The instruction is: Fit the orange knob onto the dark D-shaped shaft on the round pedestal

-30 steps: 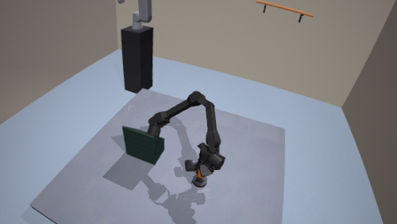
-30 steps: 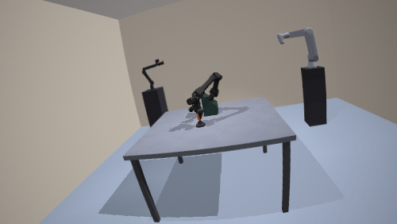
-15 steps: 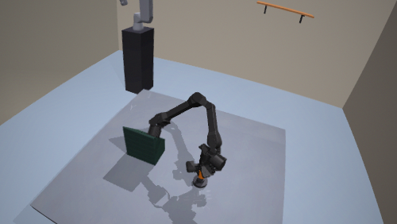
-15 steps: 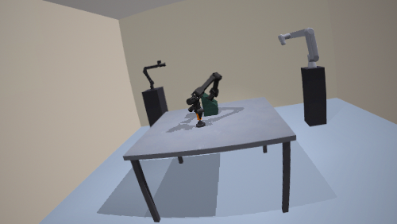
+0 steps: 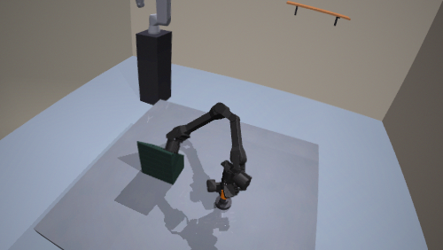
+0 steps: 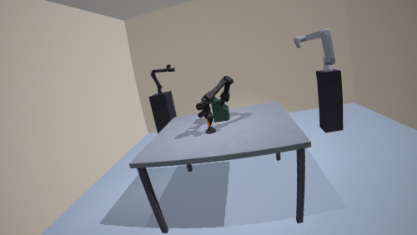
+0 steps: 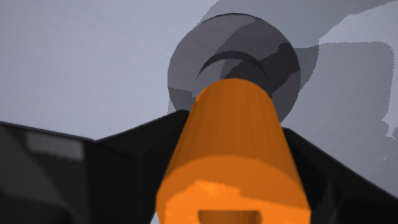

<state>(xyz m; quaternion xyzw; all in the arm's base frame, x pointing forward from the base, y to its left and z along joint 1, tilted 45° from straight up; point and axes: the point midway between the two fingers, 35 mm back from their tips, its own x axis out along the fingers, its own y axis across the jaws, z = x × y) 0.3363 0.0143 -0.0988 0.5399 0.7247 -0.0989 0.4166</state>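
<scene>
The orange knob lies 2 cm above my gripper tip. From my gripper tip the other things lie so: pedestal: 4 cm below.
</scene>
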